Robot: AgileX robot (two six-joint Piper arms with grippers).
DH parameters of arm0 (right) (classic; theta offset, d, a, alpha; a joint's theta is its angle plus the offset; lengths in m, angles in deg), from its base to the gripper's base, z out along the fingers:
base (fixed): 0 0 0 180
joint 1: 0 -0.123 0 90
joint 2: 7.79 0 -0.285 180
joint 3: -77.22 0 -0.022 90
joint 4: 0 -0.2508 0 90
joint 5: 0 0 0.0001 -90
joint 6: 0 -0.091 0 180
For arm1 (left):
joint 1: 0 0.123 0 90
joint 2: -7.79 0 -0.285 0
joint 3: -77.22 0 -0.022 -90
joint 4: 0 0.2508 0 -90
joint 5: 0 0 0.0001 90
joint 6: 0 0.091 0 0
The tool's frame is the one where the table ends.
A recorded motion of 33 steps. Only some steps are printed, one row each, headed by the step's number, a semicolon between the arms.
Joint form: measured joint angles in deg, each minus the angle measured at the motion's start. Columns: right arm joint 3, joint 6, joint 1, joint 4, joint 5, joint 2; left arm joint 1, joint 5, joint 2, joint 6, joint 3, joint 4.
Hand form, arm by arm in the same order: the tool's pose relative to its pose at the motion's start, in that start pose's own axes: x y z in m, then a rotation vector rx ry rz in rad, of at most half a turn. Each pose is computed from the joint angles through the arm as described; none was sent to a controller.
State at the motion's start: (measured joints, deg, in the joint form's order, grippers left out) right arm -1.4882 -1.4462 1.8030 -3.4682 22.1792 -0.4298; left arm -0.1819 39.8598 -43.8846 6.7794 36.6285 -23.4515
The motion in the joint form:
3: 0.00 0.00 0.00 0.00 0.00 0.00; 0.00 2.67 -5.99 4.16 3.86 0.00
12: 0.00 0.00 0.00 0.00 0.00 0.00; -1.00 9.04 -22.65 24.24 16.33 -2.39
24: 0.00 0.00 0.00 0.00 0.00 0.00; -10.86 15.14 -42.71 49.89 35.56 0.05
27: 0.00 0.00 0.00 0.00 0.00 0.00; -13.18 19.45 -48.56 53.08 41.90 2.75
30: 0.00 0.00 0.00 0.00 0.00 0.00; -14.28 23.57 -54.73 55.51 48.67 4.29
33: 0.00 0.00 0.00 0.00 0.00 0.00; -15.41 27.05 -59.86 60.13 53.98 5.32
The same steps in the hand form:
3: 0.0000 0.0000 0.0000 0.0000 0.0000 0.0000; -0.0146 -0.0008 0.0131 0.0014 0.0815 0.0628
12: 0.0000 0.0000 0.0000 0.0000 0.0000 0.0000; -0.0587 -0.0078 0.0573 0.0925 0.2503 0.3707
24: 0.0000 0.0000 0.0000 0.0000 0.0000 0.0000; -0.1003 -0.0543 0.1293 0.3090 0.3629 0.9604
27: 0.0000 0.0000 0.0000 0.0000 0.0000 0.0000; -0.1064 -0.0662 0.1507 0.3566 0.4342 1.0790
30: 0.0000 0.0000 0.0000 0.0000 0.0000 0.0000; -0.1139 -0.0733 0.1743 0.3970 0.4948 1.1528
33: 0.0000 0.0000 0.0000 0.0000 0.0000 0.0000; -0.1158 -0.0799 0.1950 0.4533 0.5427 1.2542

